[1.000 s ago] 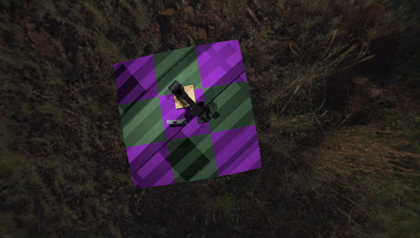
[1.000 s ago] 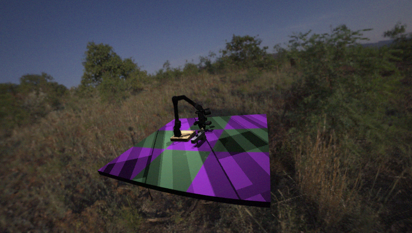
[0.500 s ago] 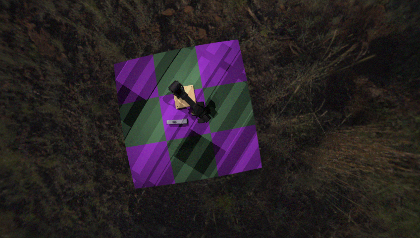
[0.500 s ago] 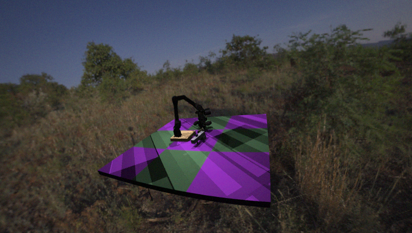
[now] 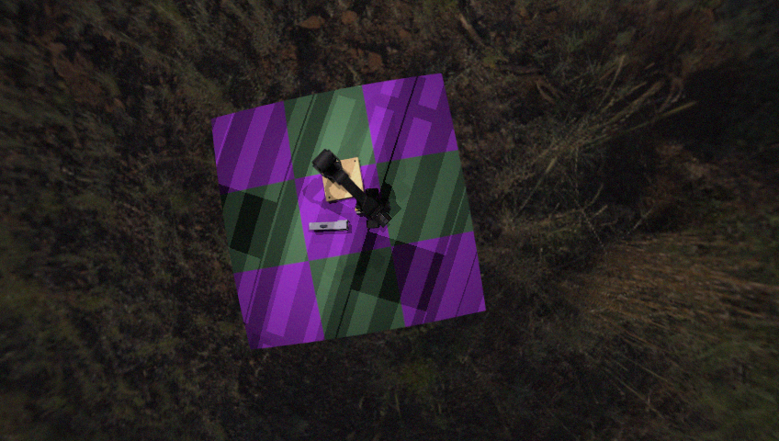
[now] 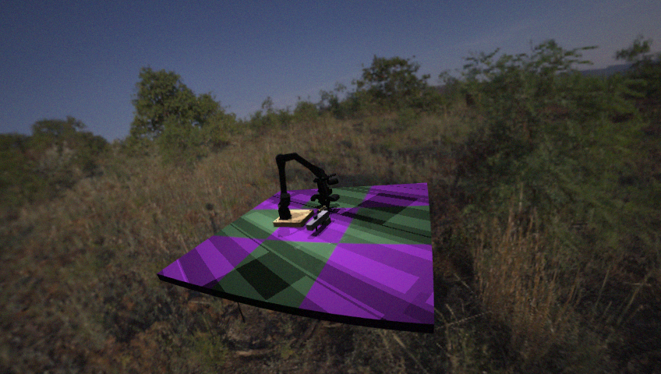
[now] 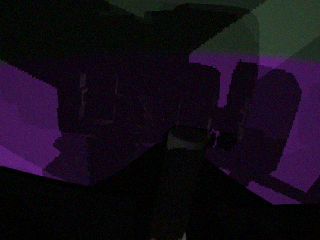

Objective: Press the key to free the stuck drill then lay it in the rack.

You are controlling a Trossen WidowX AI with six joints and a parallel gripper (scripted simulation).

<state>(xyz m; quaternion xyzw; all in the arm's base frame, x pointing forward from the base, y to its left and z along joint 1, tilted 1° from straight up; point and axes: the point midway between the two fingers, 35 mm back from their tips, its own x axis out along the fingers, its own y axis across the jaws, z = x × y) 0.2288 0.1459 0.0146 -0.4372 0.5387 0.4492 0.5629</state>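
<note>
The drill lies 10 mm behind my gripper tip, 40 mm to the right of it and 30 mm above it. Also, from my gripper tip: grey block 10 mm behind, 50 mm to the right, 10 mm above.
</note>
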